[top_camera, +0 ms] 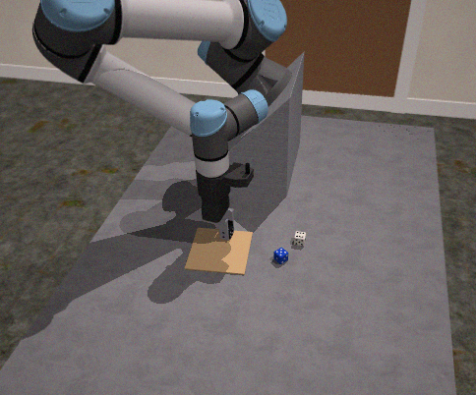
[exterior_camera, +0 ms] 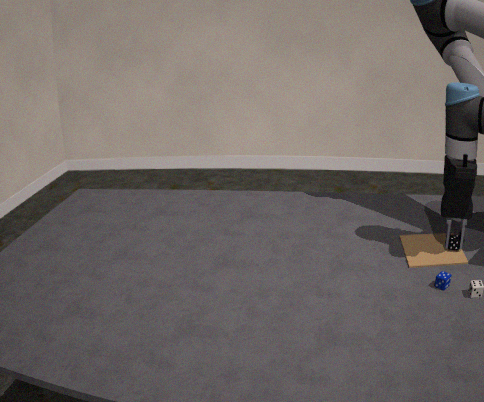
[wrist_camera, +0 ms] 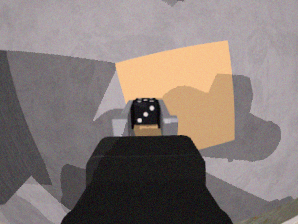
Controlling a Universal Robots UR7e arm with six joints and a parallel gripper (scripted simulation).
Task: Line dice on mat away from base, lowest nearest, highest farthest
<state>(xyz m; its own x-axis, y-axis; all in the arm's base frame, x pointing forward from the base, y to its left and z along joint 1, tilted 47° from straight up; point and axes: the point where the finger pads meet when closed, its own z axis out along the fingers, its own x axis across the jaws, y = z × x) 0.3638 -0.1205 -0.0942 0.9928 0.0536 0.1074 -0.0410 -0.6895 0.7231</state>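
Right now my hand is 10 mm above the black die. From my hand the other things lie so: white die: 30 mm behind, 170 mm to the left, 20 mm below; tan mat: 50 mm ahead, 30 mm below; blue die: 30 mm ahead, 150 mm to the left, 20 mm below.
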